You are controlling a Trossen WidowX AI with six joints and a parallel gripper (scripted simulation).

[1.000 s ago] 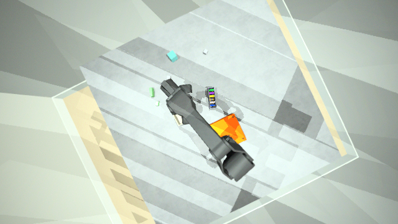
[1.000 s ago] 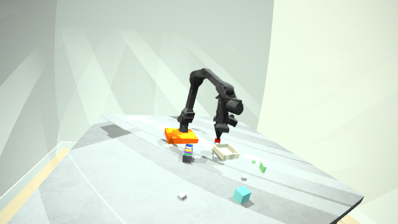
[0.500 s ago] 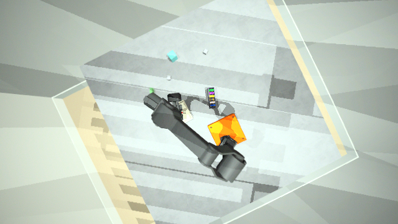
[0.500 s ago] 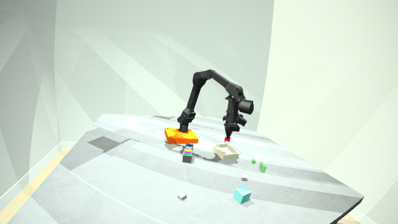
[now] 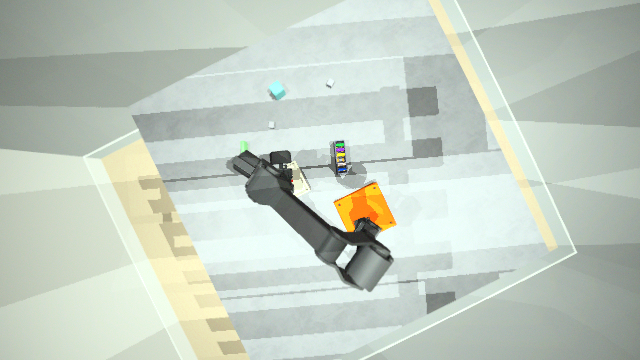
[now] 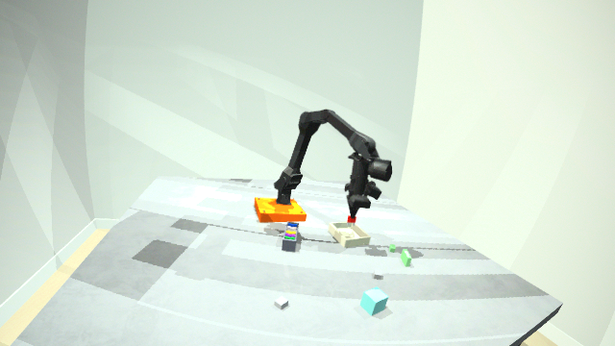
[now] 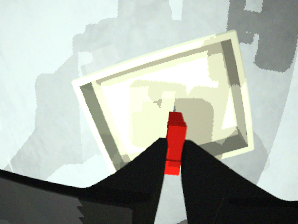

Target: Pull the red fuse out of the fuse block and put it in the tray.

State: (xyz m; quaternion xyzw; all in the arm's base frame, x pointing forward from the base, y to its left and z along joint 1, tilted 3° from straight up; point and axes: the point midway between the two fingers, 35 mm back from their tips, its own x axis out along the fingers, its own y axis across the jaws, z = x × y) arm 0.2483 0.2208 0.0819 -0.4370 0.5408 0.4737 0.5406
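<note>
Right now the red fuse is 10 mm below my gripper tip. Also, from my gripper tip: cream tray: 70 mm below; cyan cube: 360 mm ahead, 50 mm to the right, 60 mm below.
</note>
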